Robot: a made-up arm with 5 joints.
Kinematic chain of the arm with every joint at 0, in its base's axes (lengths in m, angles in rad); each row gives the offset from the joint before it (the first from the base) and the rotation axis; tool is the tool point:
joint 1: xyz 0 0 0.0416 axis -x
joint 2: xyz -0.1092 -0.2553 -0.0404 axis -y
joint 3: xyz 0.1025 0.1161 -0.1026 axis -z
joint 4: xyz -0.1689 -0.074 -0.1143 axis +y
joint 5: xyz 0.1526 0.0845 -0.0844 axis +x
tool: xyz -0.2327 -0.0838 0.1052
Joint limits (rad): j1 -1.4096..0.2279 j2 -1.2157..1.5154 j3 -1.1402..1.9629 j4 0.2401..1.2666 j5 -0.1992..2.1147
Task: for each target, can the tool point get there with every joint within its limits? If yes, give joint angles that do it. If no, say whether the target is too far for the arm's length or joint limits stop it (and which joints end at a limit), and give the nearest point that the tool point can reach.
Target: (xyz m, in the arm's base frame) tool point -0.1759 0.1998 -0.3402
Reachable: yes | joints -0.1449 -0.0384 1.2768 0.3749 1.8570
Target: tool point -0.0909 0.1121 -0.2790
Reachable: yes | joints -1.0042 0.7696 0.1101 0.6031 0.2630
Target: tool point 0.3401 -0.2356 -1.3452
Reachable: no: too far | nearest point 0.0659 -0.0983 -0.5368 | short by 0.865 m
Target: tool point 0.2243 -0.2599 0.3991
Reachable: no: joint limits stop it (at a limit: joint 1, joint 2, joint 3, joint 5) | nearest point 0.1791 -0.1214 0.2958 | short by 0.179 m
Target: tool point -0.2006 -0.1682 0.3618
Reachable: no: joint limits stop it (at a limit: joint 1, joint 2, joint 4) | nearest point -0.3683 -0.1840 0.2105 | short by 0.226 m
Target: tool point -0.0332 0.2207 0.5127
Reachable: no: joint limits stop it (at a limit: joint 1, joint 4, joint 5) | nearest point 0.0181 0.2491 0.2586 | short by 0.261 m
